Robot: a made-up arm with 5 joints.
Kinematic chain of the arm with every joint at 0, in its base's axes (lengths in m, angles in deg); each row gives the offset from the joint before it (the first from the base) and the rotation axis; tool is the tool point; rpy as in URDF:
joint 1: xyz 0.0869 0 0.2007 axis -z
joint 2: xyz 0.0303 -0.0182 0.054 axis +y
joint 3: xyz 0.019 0 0.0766 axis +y
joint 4: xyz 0.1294 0 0.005 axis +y
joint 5: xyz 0.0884 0.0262 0 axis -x
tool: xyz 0 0 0 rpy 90 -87.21 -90
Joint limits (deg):
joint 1: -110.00..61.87
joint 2: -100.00..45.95
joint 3: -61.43..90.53
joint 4: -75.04..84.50
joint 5: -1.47..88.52
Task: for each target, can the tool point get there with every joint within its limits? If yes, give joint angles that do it. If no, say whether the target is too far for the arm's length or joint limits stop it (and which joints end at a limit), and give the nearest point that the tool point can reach.
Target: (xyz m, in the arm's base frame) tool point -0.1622 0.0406 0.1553
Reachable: no: joint limits stop it (at a limit: joint 2, joint 3, joint 4) | nearest point -0.1319 0.0357 0.2229 | short by 0.074 m
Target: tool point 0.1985 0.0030 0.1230
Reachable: yes | joints 2.57 16.48 47.22 39.88 30.97
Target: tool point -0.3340 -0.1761 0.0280
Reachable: no: too far | nearest point -0.1317 -0.0915 0.2358 | short by 0.302 m
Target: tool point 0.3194 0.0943 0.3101
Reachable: yes | joints -20.25 12.03 -30.11 61.23 66.77
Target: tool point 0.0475 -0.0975 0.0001
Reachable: no: joint limits stop it (at a limit: joint 1, joint 2) | nearest point 0.1296 -0.0629 0.0776 | short by 0.118 m
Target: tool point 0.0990 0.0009 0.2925
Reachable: no: joint limits stop it (at a limit: joint 1, joint 2, joint 3, joint 4) | nearest point 0.0994 -0.0578 0.2595 | short by 0.067 m
